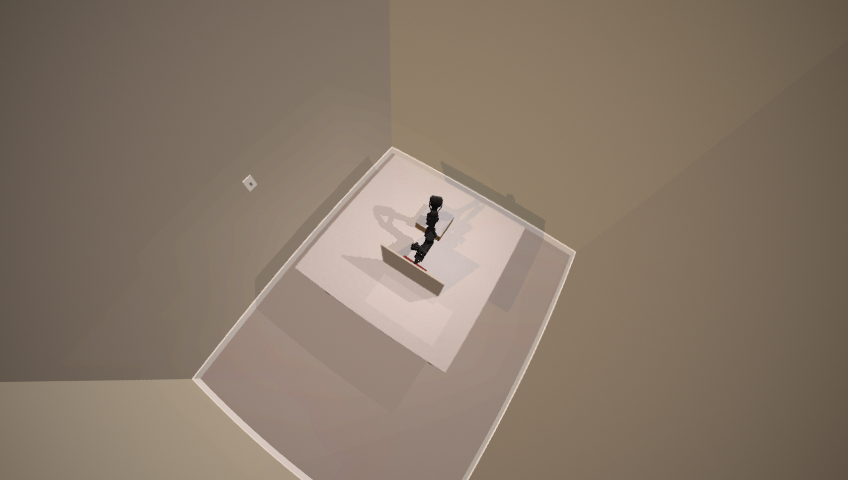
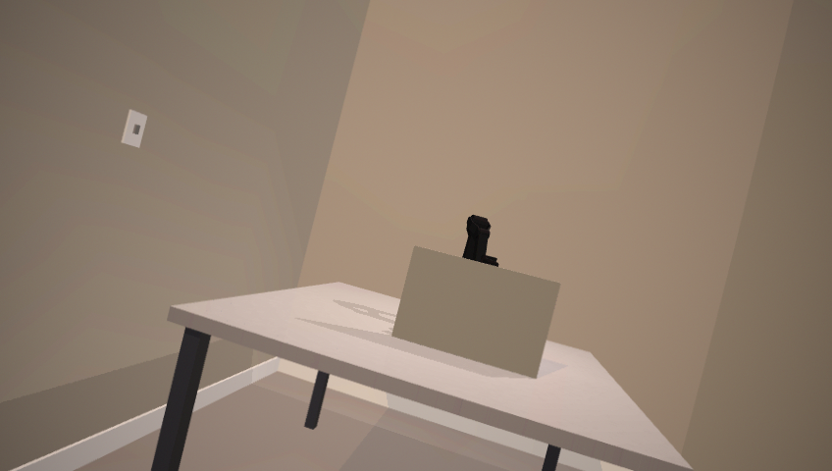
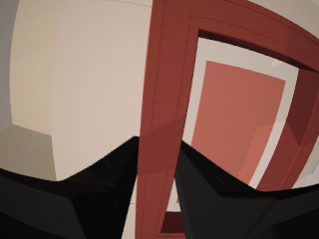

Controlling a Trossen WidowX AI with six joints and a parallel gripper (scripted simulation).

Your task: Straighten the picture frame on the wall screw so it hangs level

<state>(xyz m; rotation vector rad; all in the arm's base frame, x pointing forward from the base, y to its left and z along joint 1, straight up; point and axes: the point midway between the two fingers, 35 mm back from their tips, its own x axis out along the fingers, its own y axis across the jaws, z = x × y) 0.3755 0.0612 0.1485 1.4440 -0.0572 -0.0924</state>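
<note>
Now: the picture frame 5 cm below my gripper tip. From my gripper tip the other things lie so: wall panel 7 cm below, 2 cm ahead.
</note>
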